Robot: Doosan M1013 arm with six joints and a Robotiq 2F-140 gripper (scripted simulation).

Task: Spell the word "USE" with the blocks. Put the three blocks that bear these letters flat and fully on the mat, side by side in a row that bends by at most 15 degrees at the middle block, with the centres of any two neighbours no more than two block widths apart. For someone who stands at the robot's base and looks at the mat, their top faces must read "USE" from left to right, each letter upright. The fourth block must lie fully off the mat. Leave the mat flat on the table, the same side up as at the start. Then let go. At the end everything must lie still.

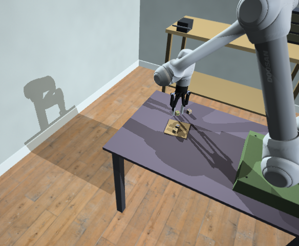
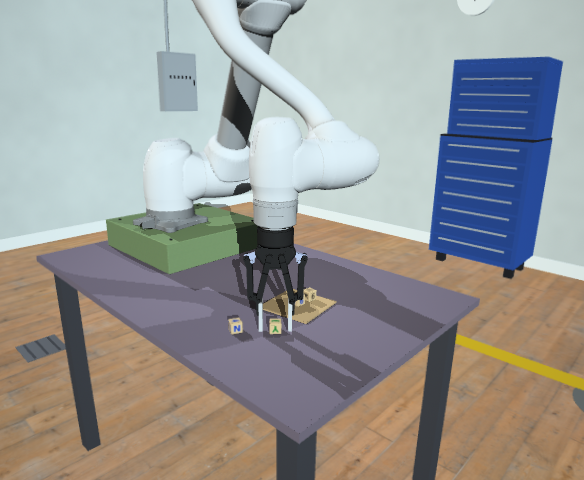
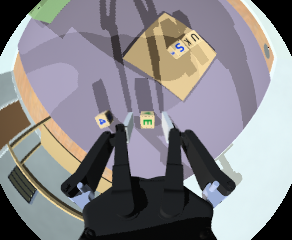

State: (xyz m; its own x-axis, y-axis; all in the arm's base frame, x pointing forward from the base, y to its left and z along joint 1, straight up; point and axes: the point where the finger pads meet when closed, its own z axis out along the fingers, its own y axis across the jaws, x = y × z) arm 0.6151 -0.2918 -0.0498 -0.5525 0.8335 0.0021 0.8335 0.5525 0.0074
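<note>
My hand is 70 mm past the block, 50 mm to the left of it and 30 mm above it.
</note>
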